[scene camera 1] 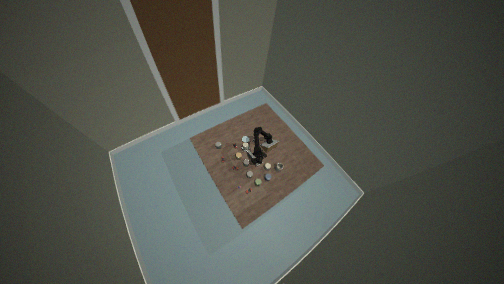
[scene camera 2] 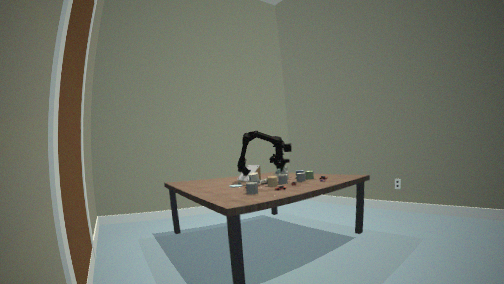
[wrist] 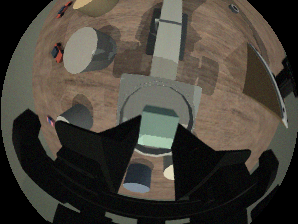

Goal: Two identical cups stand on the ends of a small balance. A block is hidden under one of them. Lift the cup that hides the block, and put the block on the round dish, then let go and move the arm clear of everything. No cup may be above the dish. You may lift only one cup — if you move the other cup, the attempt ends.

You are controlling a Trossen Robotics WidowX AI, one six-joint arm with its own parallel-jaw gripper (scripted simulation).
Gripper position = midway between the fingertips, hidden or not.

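Observation:
There's a pale green block (wrist: 159, 125) that I can see, and my gripper (wrist: 157, 122) is visible too.

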